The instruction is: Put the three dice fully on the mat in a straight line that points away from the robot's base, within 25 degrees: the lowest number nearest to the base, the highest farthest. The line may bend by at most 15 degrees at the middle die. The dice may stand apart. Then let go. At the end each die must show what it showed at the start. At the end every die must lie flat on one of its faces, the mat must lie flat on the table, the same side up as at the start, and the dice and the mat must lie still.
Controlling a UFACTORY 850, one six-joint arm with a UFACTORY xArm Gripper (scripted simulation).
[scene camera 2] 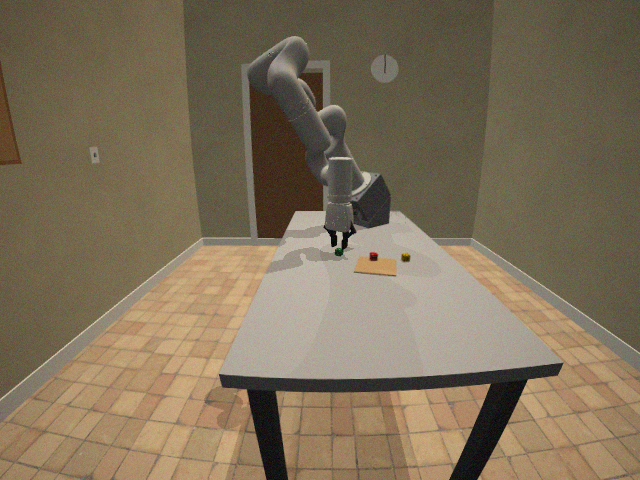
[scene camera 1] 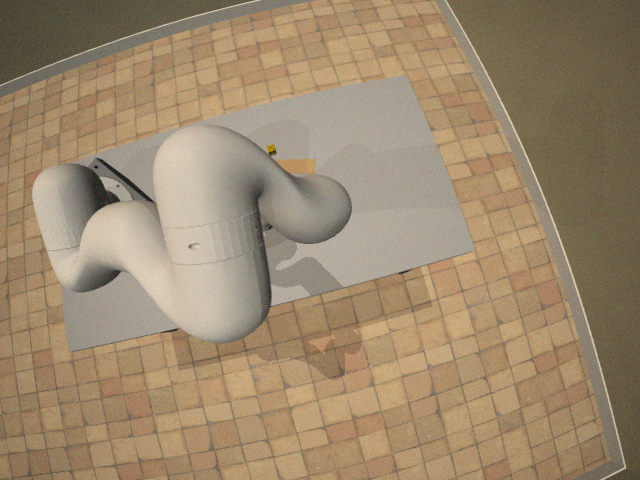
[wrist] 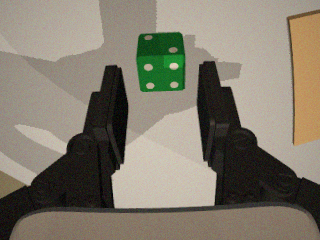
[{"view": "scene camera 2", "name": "my gripper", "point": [339, 247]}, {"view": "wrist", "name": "my gripper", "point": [161, 84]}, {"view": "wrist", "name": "green die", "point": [160, 58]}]
